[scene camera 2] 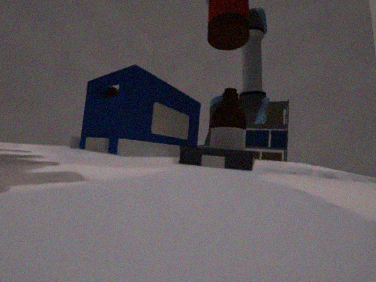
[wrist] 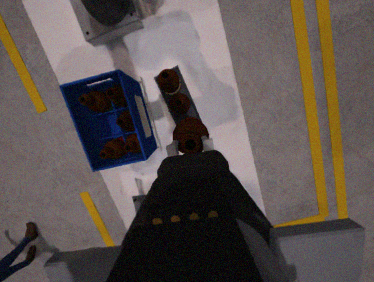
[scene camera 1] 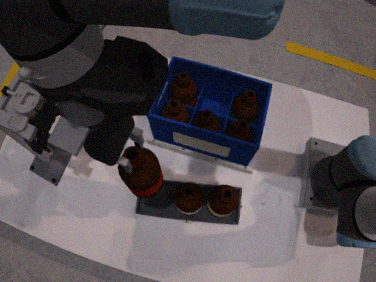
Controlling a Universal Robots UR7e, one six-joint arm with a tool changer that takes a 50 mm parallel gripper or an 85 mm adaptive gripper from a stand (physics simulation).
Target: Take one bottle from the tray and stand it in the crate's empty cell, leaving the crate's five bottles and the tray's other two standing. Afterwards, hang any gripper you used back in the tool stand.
Labels:
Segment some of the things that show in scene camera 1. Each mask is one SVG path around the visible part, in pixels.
A red-labelled bottle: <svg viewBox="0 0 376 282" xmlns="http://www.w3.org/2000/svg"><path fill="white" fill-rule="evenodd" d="M130 146L123 152L122 156L129 159L133 170L130 174L122 166L118 165L120 178L137 197L154 197L161 191L164 183L159 160L151 150L145 147L141 150L136 146Z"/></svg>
A white-labelled bottle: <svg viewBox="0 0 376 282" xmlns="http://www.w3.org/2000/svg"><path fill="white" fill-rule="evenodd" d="M185 182L176 188L174 202L181 214L192 216L201 210L204 202L204 192L196 183Z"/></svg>

